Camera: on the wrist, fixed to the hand. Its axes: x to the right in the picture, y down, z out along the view.
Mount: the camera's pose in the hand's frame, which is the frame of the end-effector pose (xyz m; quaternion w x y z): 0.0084 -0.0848 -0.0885 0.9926 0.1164 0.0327 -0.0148
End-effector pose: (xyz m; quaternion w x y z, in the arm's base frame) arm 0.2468 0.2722 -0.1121 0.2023 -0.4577 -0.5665 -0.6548
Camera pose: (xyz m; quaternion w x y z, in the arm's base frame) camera 0.1434 0.2157 -0.1470 0.2629 -0.4009 -0.6386 -0.6019
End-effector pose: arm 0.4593 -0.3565 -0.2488 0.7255 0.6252 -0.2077 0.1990
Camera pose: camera 0.5175 -0.2804 -0.3258 0.6571 0.7016 -0.1500 0.2314
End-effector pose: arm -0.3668 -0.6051 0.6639 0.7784 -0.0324 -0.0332 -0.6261
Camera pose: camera -0.4469 -0.6396 0.5773 0.7682 0.0794 -0.0809 -0.6301
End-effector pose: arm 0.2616 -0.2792 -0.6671 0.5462 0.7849 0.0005 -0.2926
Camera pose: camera 0.2820 -0.1718 -0.7231 0.4464 0.8522 -0.0041 -0.2729
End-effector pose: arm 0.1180 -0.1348 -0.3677 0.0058 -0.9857 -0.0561 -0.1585
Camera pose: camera 0.0888 -0.0522 -0.2816 0.1200 -0.9717 -0.0885 -0.1831
